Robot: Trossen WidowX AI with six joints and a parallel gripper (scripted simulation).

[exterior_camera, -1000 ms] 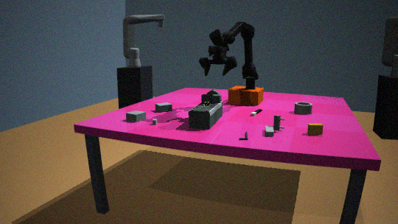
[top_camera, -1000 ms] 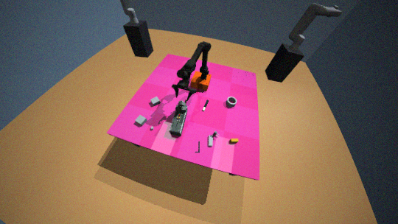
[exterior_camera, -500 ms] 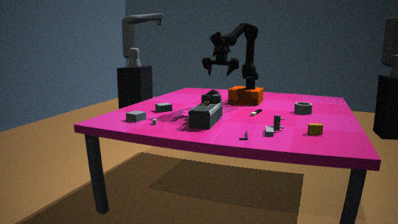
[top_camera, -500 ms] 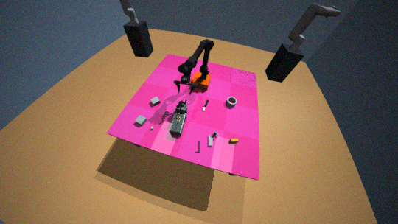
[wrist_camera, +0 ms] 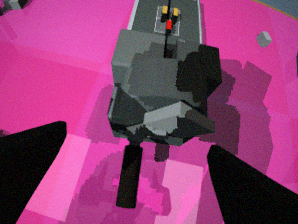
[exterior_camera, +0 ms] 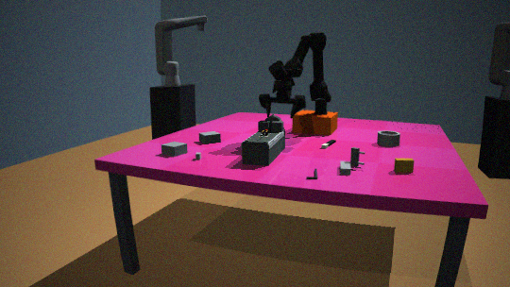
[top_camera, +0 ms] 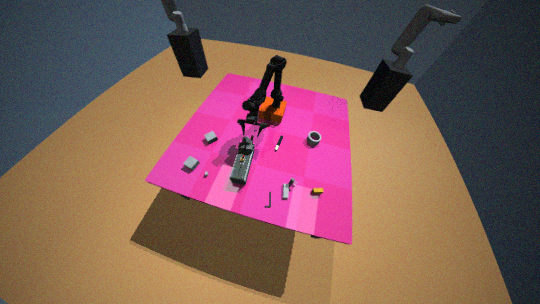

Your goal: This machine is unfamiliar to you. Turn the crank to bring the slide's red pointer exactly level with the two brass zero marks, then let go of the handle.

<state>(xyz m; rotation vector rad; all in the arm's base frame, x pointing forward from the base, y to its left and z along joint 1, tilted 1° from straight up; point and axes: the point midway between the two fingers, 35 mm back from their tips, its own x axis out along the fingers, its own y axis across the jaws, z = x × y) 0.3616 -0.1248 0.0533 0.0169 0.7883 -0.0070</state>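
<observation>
My gripper tip is 5 cm above the dark crank handle and 2 cm past it. From my gripper tip the other things lie so: small cube (26 cm ahead, 23 cm to the right, 10 cm below); black-and-white stick (19 cm to the left, 11 cm below, 5 cm behind); red pointer (14 cm ahead, 3 cm below, 2 cm to the right).
</observation>
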